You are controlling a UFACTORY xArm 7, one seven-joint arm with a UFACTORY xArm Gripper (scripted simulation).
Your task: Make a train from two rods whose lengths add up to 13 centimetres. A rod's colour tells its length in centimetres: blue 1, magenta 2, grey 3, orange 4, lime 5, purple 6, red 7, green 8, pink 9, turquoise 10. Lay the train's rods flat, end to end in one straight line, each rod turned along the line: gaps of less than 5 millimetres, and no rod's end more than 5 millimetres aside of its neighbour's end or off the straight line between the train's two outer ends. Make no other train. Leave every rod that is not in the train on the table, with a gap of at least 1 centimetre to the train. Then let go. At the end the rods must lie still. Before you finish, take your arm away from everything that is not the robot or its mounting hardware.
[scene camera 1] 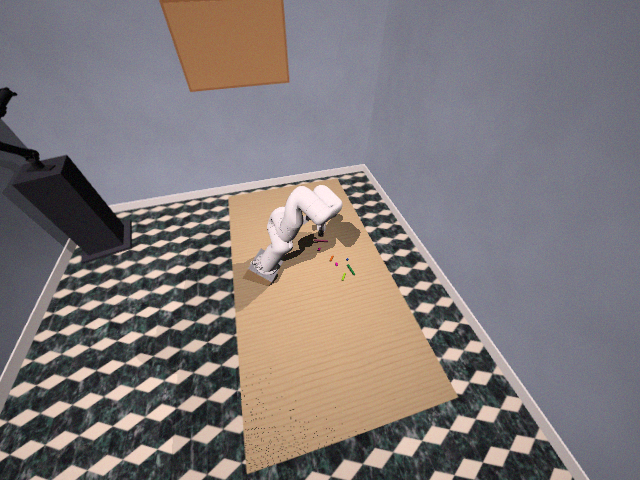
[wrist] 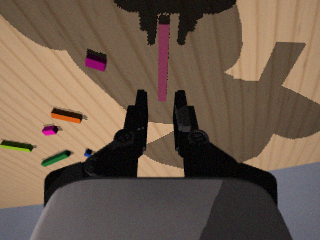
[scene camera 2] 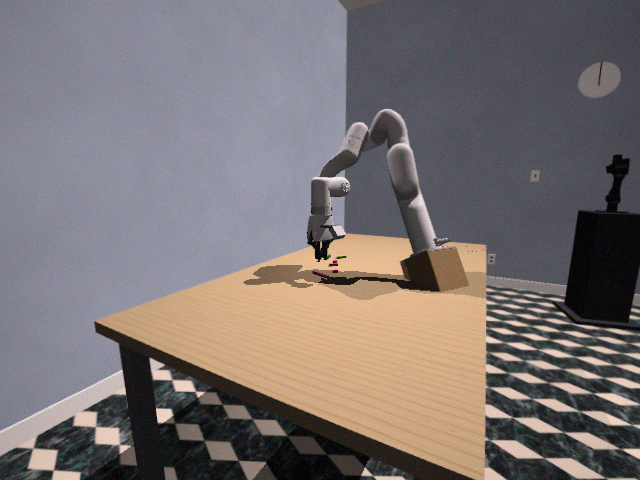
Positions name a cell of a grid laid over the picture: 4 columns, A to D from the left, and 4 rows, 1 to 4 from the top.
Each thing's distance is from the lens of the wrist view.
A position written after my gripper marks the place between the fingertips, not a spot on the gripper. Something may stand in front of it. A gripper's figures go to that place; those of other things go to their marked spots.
my gripper (wrist: C2): 0.14 m
pink rod (wrist: C1): 0.18 m
